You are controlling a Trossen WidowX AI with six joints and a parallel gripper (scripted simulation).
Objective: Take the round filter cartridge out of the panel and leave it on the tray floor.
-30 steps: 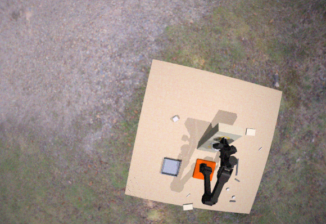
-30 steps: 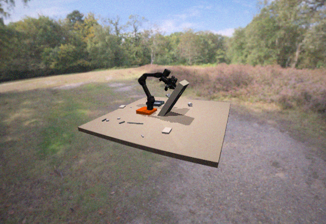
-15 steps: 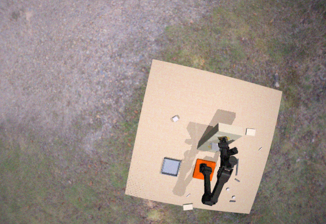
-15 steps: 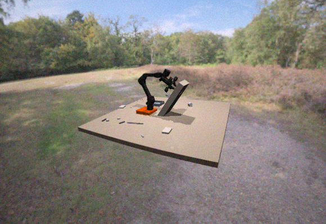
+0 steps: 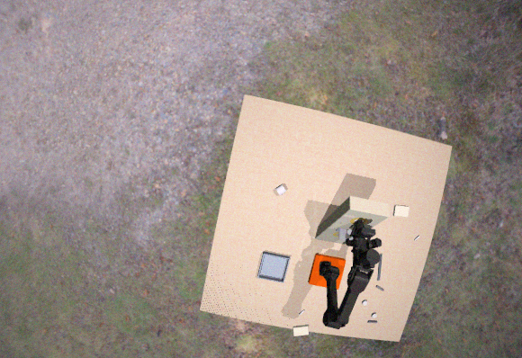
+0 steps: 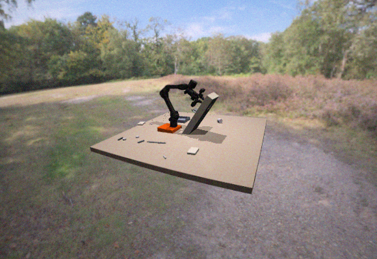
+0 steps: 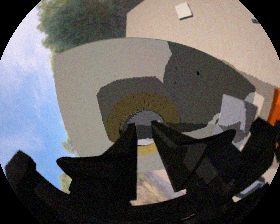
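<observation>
Right now my gripper tip is 1 cm short of the round filter cartridge and 1 cm above it. Round my gripper tip: grey-blue square tray (36 cm behind, 35 cm to the left, 27 cm below).
</observation>
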